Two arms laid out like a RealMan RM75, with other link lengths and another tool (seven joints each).
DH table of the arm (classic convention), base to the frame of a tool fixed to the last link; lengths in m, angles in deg. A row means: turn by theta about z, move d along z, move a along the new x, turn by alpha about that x. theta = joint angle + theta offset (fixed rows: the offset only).
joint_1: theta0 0, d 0.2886, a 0, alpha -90
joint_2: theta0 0, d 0, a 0, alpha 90
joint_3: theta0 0, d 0.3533, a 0, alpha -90
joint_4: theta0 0, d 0, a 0, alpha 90
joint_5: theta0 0, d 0.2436, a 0, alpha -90
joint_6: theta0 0, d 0, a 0, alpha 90
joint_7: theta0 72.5, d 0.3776, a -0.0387, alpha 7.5
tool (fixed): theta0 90, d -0.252, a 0, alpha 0
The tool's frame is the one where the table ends.
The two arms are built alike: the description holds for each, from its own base.
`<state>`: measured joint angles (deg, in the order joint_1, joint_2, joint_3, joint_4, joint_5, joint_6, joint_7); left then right.
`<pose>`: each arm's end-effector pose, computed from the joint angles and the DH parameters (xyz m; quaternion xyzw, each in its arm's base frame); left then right.
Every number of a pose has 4 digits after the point. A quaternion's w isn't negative.
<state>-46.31 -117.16 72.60 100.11 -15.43 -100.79 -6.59 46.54 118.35 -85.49 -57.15 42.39 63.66 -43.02</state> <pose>-0.1500 0.4276 0.1309 -0.5611 0.6956 0.4455 0.0540 0.1531 0.5410 -0.0358 0.0734 0.9652 0.1790 0.1758</pose>
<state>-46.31 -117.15 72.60 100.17 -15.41 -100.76 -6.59 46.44 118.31 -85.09 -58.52 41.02 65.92 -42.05</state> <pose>-0.1498 0.4277 0.1311 -0.5607 0.6956 0.4459 0.0546 0.1522 0.5392 -0.0324 0.0753 0.9641 0.1741 0.1860</pose>
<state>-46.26 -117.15 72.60 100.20 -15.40 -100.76 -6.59 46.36 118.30 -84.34 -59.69 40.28 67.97 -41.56</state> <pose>-0.1501 0.4275 0.1312 -0.5608 0.6954 0.4460 0.0546 0.1511 0.5379 -0.0284 0.0779 0.9638 0.1692 0.1905</pose>
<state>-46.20 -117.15 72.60 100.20 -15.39 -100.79 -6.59 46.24 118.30 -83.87 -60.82 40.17 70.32 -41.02</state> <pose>-0.1506 0.4273 0.1312 -0.5613 0.6950 0.4461 0.0541 0.1498 0.5349 -0.0263 0.0818 0.9648 0.1587 0.1933</pose>
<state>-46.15 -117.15 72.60 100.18 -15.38 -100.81 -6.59 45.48 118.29 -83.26 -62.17 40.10 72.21 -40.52</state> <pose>-0.1511 0.4272 0.1312 -0.5617 0.6947 0.4461 0.0536 0.1529 0.5312 -0.0224 0.0897 0.9651 0.1522 0.1935</pose>
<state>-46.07 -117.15 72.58 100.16 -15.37 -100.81 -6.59 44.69 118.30 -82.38 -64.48 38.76 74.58 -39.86</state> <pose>-0.1518 0.4270 0.1312 -0.5624 0.6941 0.4462 0.0532 0.1543 0.5278 -0.0146 0.0933 0.9633 0.1525 0.2004</pose>
